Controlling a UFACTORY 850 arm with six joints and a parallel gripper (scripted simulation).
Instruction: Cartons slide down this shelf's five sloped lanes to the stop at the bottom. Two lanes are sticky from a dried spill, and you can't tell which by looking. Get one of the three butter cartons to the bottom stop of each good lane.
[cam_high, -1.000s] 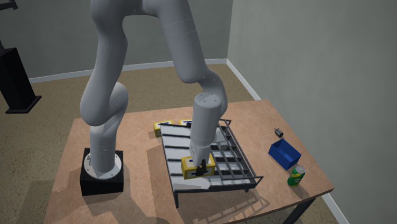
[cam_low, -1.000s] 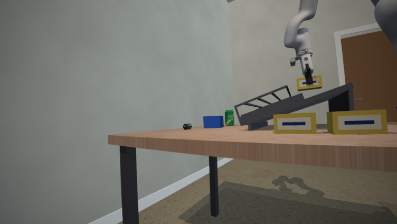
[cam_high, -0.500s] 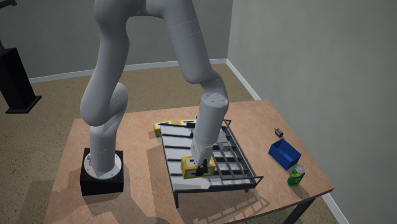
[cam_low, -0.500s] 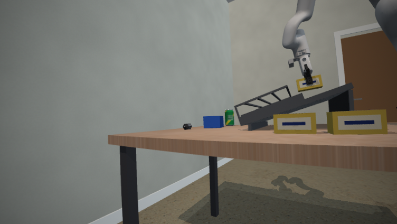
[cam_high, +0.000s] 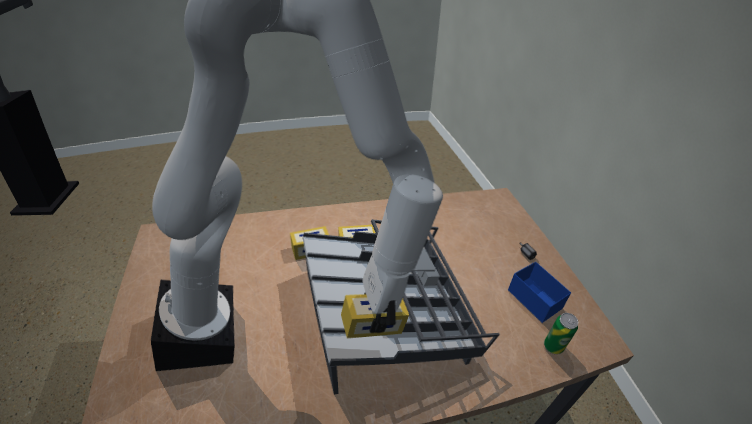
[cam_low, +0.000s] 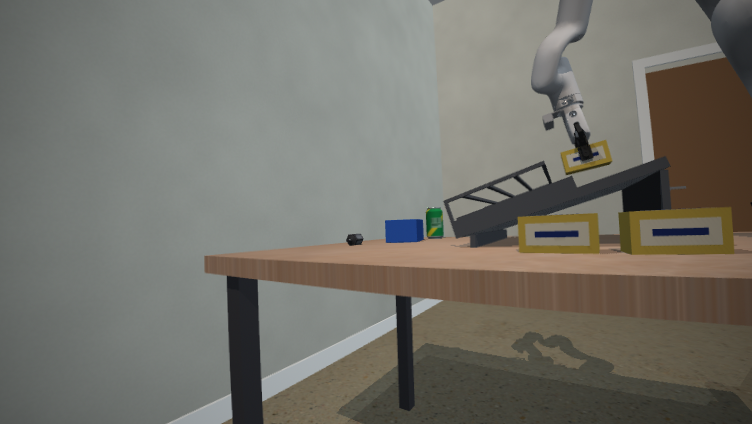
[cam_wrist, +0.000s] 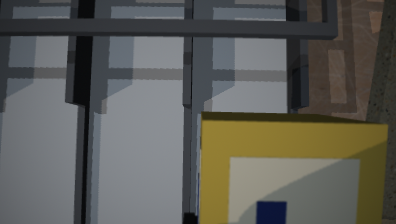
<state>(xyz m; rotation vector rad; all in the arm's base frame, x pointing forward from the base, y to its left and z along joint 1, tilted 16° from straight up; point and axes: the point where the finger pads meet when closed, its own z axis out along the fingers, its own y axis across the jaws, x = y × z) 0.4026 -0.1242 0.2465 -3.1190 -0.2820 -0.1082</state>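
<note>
The dark divider lies 11 cm below my hand, 4 cm to the left of it and 4 cm behind it. The rest, counted from my hand: small black object: 58 cm ahead, 42 cm to the left, 23 cm below.
</note>
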